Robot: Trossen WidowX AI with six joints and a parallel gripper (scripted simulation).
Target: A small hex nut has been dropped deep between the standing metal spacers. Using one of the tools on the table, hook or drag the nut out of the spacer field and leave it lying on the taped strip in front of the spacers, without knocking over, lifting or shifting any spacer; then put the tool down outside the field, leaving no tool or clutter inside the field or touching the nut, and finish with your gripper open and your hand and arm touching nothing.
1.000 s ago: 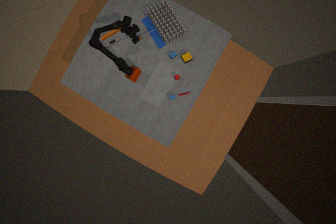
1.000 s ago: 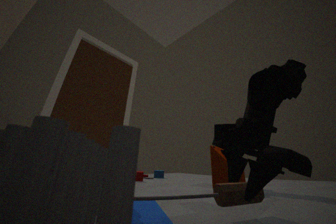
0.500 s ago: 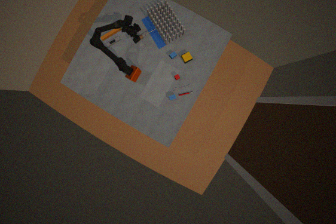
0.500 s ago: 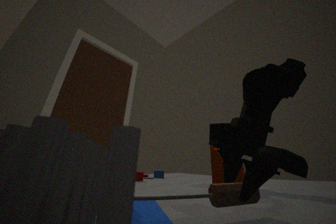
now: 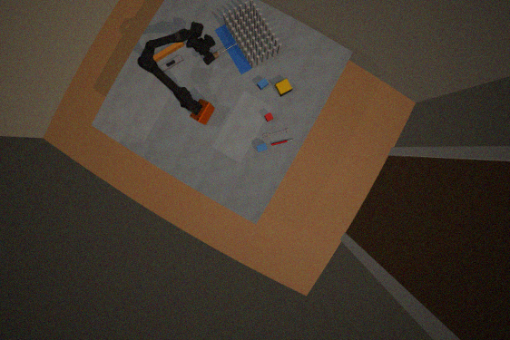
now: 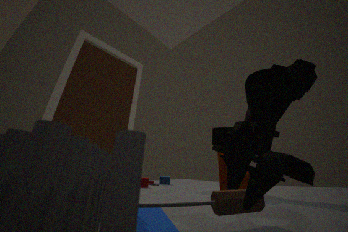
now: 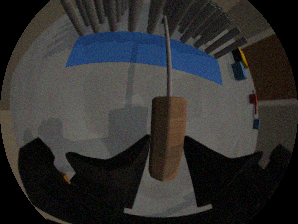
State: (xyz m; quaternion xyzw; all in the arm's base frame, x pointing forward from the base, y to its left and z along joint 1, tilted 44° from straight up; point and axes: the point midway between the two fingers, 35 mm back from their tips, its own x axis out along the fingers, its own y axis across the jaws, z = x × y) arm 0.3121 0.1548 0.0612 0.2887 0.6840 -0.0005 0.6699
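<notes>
The blue taped strip lies 13 cm ahead of my gripper tip, 6 cm to the right of it and 4 cm below it. Round my gripper tip: orange bar (28 cm to the left, 11 cm behind, 2 cm below); then pale tool (22 cm to the left, 17 cm behind, 2 cm below); then hook tool (10 cm ahead, 5 cm to the right).
</notes>
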